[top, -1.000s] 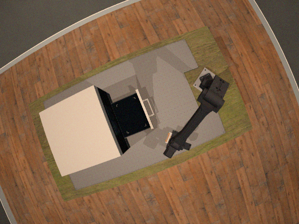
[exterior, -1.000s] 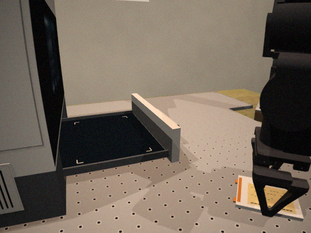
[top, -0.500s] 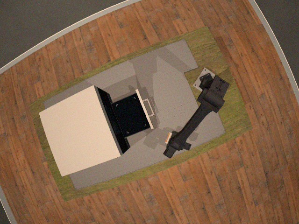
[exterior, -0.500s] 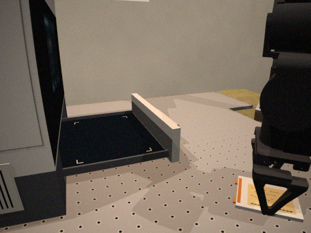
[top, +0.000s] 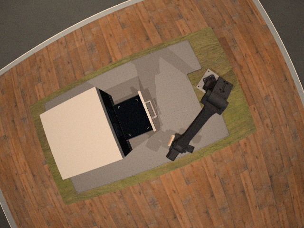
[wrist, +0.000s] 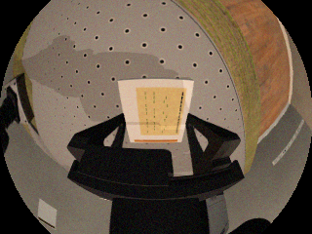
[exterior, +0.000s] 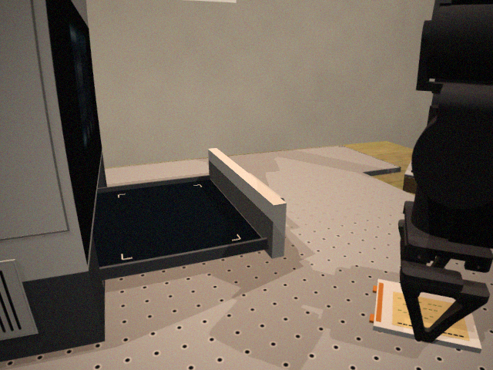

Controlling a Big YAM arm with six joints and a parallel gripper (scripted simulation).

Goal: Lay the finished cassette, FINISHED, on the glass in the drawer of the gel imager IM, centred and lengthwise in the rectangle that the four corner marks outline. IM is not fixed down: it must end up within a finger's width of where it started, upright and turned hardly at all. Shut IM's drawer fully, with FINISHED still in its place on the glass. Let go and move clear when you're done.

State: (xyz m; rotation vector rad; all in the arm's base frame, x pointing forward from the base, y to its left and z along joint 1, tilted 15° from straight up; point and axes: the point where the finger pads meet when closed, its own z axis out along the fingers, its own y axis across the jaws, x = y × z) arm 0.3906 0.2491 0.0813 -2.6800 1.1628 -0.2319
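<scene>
Now: the cassette 1 cm below my hand and 1 cm ahead of it. Round my hand: imager drawer 28 cm to the right, 20 cm ahead, 3 cm above.
</scene>
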